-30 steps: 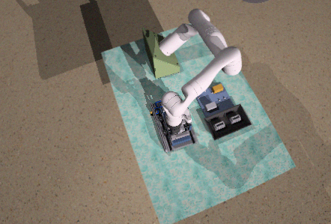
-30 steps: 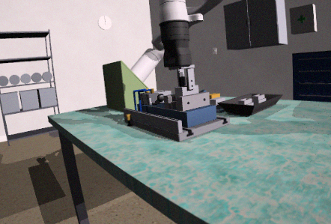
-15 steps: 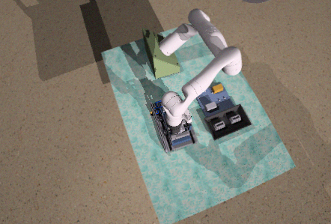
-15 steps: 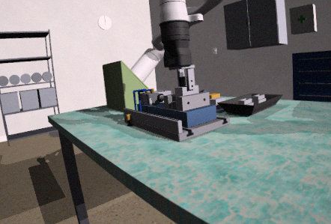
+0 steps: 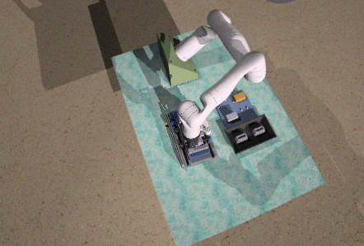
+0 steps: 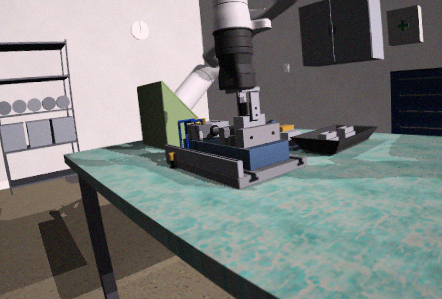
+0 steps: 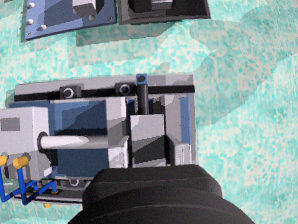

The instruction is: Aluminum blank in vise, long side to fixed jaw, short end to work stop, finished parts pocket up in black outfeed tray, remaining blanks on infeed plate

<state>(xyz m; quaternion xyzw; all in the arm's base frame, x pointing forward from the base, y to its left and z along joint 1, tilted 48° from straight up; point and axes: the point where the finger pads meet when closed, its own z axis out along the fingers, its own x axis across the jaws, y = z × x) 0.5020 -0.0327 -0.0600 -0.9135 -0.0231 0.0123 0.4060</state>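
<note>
Right now my hand is 30 mm above the gray blank. From my hand the other things lie so: fixed jaw 30 mm ahead, 50 mm below; then blue infeed plate 150 mm behind, 270 mm to the left, 120 mm below; then vise 70 mm behind, 90 mm below.
</note>
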